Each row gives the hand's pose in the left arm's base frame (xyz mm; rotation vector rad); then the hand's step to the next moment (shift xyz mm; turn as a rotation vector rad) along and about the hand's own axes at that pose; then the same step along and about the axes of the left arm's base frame.
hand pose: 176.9 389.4 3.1 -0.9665 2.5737 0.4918
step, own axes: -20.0 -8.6 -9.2 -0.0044 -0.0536 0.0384
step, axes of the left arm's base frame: 18.2 1.1 15.1 0.0471 -0.0188 -0.0424
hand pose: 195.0 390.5 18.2 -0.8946 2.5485 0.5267
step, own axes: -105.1 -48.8 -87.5 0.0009 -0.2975 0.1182
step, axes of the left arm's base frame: 87.4 -22.8 113.7 0.2208 -0.1615 -0.1662
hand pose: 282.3 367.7 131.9 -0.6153 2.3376 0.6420
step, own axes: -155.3 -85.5 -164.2 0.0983 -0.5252 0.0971
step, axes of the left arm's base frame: 83.1 -120.6 192.2 0.2733 -0.3750 -0.2822
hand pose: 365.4 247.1 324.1 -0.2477 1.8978 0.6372
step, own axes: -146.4 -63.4 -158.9 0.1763 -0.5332 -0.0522
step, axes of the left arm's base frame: -37.4 -155.7 158.3 0.1264 -0.4524 -0.3121
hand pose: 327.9 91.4 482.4 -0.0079 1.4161 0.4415
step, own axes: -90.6 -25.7 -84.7 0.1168 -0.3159 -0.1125
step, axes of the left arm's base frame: -80.6 -72.5 65.5 -0.0015 -0.2860 -0.2104
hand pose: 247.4 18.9 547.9 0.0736 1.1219 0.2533
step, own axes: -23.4 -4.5 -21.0 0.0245 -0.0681 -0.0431
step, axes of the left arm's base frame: -27.7 -11.4 10.7 -0.0175 -0.0631 -0.0530
